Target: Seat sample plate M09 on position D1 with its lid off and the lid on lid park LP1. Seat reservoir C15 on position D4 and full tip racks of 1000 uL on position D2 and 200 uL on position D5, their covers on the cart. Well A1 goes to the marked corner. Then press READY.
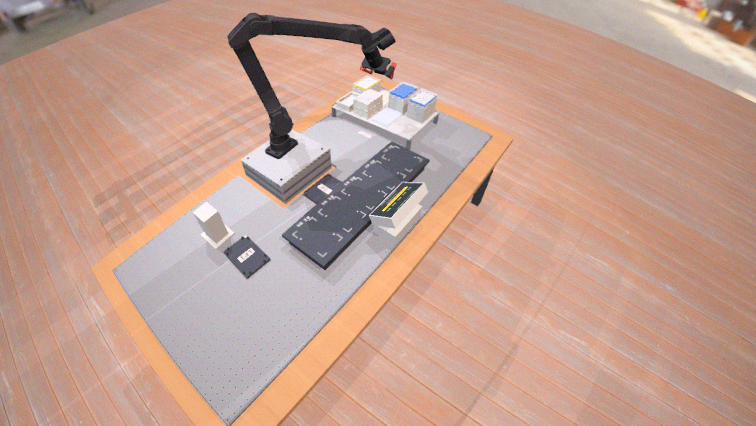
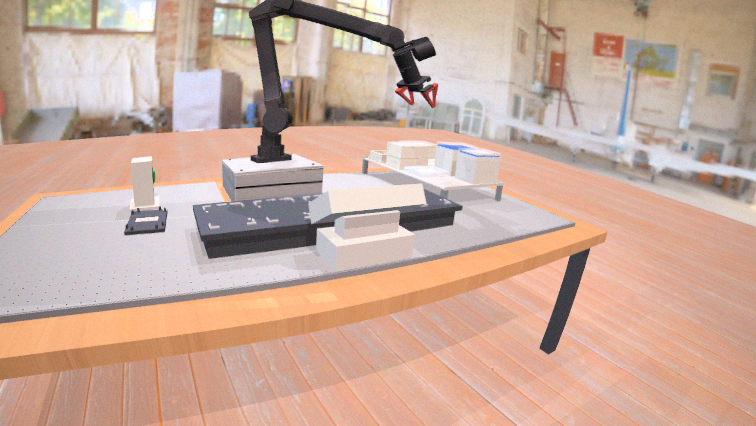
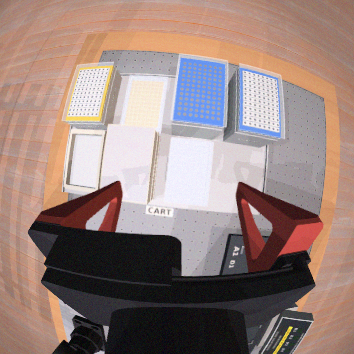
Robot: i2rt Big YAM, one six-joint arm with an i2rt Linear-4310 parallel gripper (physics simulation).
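My gripper is open and empty, high above the cart. On the cart stand a yellow-rimmed rack with white dots, a blue rack with grey dots and a blue rack with white dots, all under clear covers. A cream-welled plate, an open tray, a tall cream block and a flat white plate are there too. Labels are unreadable. No labware shows on the deck or lid park LP1.
A display box stands at the deck's front side. A white post with a green button stands beside LP1. A dark labelled tile lies between the arm's base and the deck.
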